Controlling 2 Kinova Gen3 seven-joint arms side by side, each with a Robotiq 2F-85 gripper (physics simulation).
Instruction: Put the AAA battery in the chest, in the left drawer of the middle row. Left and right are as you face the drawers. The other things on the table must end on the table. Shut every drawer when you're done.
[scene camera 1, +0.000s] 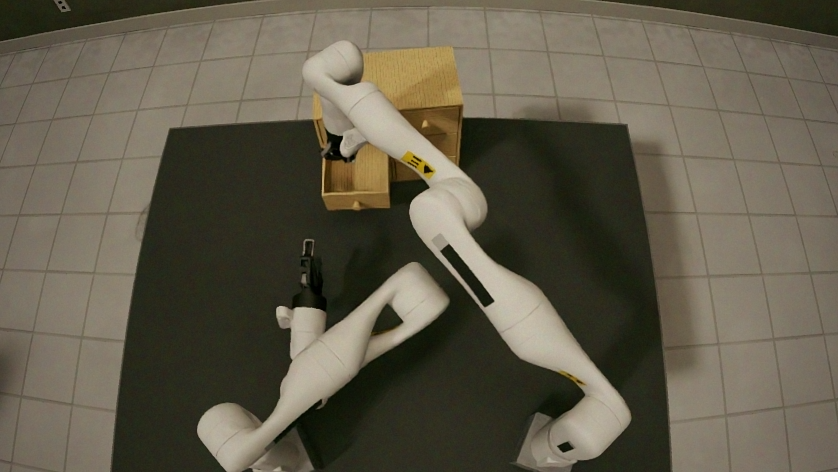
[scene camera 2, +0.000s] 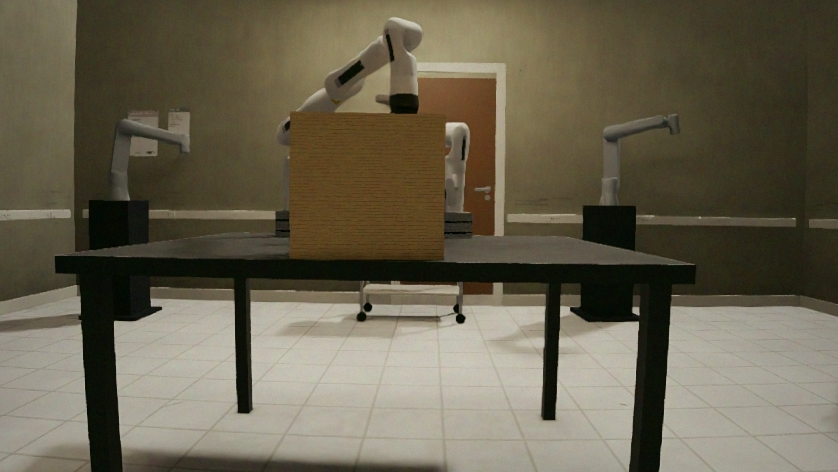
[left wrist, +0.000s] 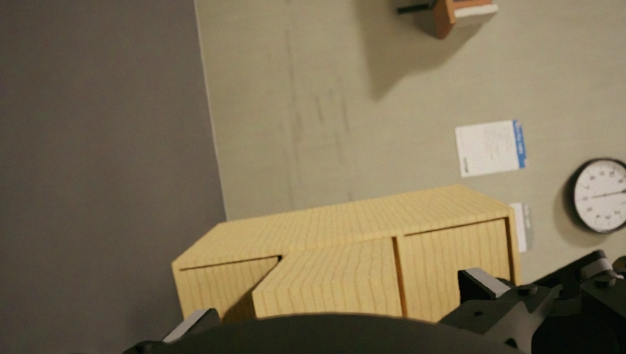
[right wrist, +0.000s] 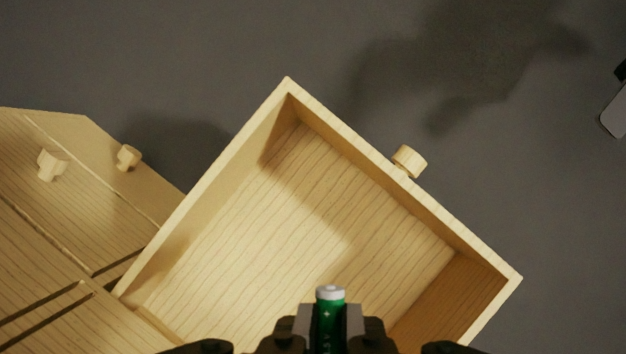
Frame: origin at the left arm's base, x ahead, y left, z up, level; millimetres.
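Where they show: left gripper, between the fingertips: (scene camera 1: 313, 248); right gripper, between the fingertips: (scene camera 1: 349, 158) (right wrist: 330, 328); left arm's base, origin of its link: (scene camera 1: 278, 454) (scene camera 2: 450, 211); right arm's base, origin of its link: (scene camera 1: 551, 446).
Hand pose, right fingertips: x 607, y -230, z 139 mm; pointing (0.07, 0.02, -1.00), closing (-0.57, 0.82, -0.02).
Each offset is from my right fingertips to the top centre of the thing. "spot": to the spot under its first point. Level surfaces: height alone.
The chest @(dx +153, dy -97, dz +71 mm) (scene camera 1: 410, 76) (scene camera 2: 367, 187) is wooden, and its left middle-row drawer (scene camera 1: 372, 201) (left wrist: 325, 285) stands pulled out. The right wrist view shows bare floor inside this drawer @(dx +22, dy -8, dz -35 mm) (right wrist: 300, 200). My right gripper (scene camera 1: 338, 157) (right wrist: 330, 328) is shut on the AAA battery @(spot: dx -12, dy -8, dz +9 mm) (right wrist: 330, 300), green with a white end, and holds it above the drawer's inner part. The battery cannot be made out in the scene views. My left gripper (scene camera 1: 308, 243) (left wrist: 340, 318) is open and empty, in front of the drawer and apart from it. Scene camera 2 does not show either gripper's fingers.
The chest stands at the back of the black table @(dz -237 mm) (scene camera 1: 205, 234) (scene camera 2: 527, 252). The right-column drawers that show are shut; a knob @(spot: dx +48, dy -173, dz +24 mm) (scene camera 1: 425, 124) shows on one. My right arm (scene camera 1: 504, 281) crosses over the table and hides part of it and the chest. My left forearm (scene camera 1: 345, 345) lies lower.
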